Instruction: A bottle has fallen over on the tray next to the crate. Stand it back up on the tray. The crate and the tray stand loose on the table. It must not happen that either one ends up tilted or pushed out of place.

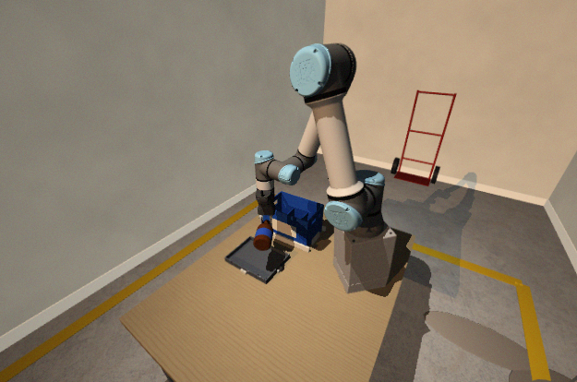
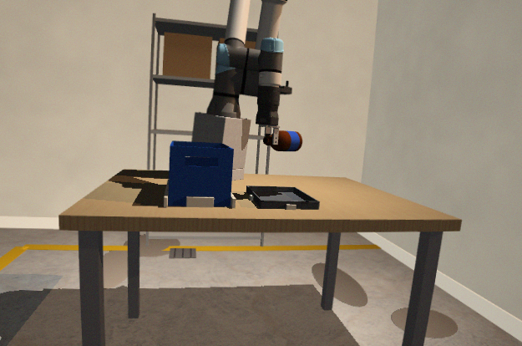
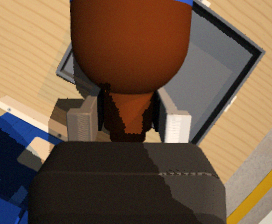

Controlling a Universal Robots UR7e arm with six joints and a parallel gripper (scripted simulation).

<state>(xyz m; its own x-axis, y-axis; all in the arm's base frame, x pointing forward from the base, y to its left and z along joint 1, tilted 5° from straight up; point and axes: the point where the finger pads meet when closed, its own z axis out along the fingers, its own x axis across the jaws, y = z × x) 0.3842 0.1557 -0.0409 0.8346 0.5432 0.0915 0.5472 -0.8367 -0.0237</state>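
My gripper is now 40 mm to the right of the brown bottle, 30 mm past it and 10 mm above it. From my hand the other things lie so: tray: 190 mm below, 40 mm to the left, 30 mm ahead; blue crate: 240 mm to the right, 120 mm below, 20 mm ahead.
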